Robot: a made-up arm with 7 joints.
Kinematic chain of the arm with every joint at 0, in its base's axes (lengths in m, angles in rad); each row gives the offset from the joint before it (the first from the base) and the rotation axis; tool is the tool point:
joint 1: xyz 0 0 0.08 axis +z
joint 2: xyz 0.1 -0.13 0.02 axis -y
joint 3: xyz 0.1 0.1 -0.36 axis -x
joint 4: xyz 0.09 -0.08 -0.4 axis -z
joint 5: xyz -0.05 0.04 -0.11 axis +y
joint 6: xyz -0.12 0 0.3 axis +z
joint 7: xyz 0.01 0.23 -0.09 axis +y
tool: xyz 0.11 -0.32 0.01
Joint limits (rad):
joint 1: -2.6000..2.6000
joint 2: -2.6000..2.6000
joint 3: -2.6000..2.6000
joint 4: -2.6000..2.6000
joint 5: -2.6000..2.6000
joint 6: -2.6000..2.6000
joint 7: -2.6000..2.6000
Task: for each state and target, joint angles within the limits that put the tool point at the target. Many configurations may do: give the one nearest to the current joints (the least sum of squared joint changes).
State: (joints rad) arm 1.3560 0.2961 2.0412 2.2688 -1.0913 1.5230 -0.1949
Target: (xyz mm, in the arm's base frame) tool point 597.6 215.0 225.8
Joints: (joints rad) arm 0.8729 0.4834 2.3087 2.3177 -0.9710 1.3799 -0.0329
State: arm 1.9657 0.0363 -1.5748 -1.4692 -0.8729 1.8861 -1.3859
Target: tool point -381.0 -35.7 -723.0
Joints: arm 2.0618 -0.0467 -1.5069 -1.5427 -1.1236 1.9310 -1.3596
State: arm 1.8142 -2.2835 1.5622 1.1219 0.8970 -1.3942 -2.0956
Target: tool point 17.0 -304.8 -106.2
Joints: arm 0.9873 -1.8627 1.6558 1.0735 0.8929 -1.5298 -2.1622
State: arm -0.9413 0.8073 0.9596 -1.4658 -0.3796 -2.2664 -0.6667
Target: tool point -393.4 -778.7 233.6
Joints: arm -1.0911 1.1281 0.8400 -1.8543 -0.7398 -2.1859 -0.5661
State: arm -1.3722 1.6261 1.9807 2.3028 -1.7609 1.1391 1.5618
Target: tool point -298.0 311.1 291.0
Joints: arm -2.0139 2.2533 2.4108 2.4242 -1.9525 1.1931 1.5499
